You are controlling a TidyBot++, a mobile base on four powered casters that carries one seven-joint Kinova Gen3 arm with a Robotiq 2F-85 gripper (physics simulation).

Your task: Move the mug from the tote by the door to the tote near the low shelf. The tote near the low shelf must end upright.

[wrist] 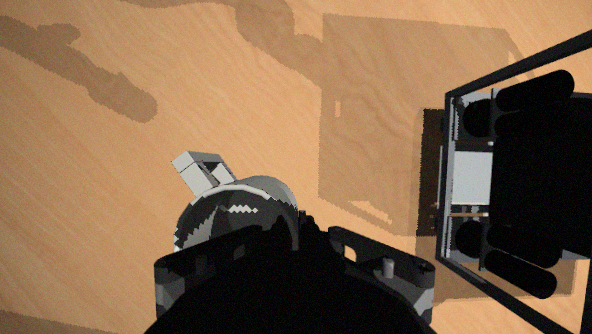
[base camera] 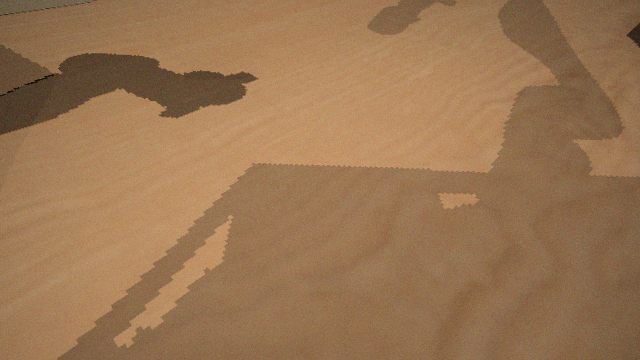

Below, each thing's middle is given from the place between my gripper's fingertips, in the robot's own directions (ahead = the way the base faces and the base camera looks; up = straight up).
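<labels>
So you can picture it, my hand is 50 mm short of the mug (wrist: 257, 200), and it's also 20 mm below the mug and 10 mm to the left of it.
</labels>
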